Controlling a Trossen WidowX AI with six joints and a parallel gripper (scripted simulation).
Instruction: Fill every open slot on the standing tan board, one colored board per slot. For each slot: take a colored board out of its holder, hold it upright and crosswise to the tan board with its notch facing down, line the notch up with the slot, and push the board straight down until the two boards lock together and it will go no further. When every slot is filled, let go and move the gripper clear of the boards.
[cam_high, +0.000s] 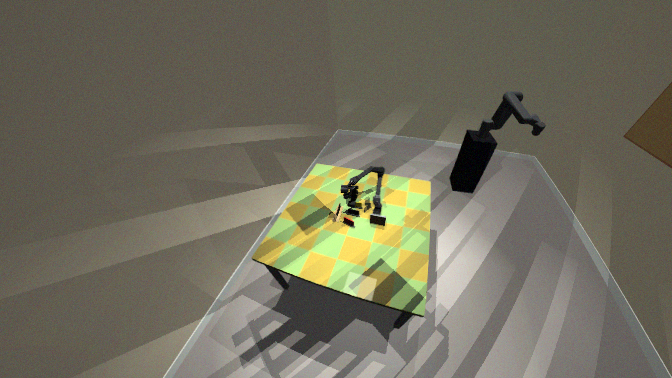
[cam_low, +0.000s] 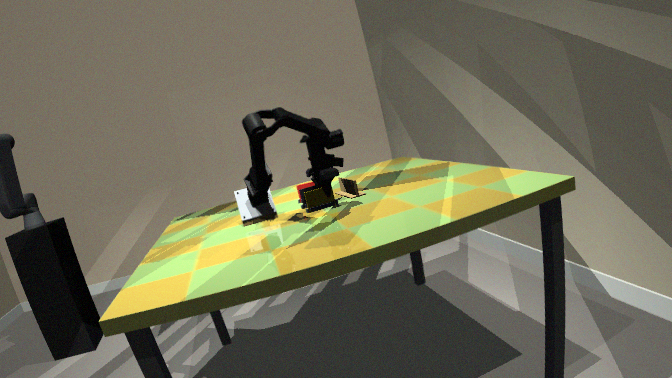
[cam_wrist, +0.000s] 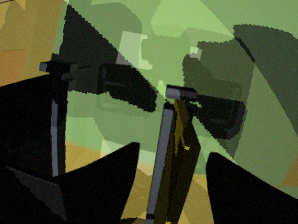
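My gripper tip is 30 mm past the yellow board and 10 mm above it. Also, from my gripper tip: red board: 200 mm to the left, 10 mm below, 10 mm behind; tan board: 120 mm ahead, 110 mm to the left, 10 mm below; nearly black board: 90 mm to the left, 20 mm behind, 10 mm below.
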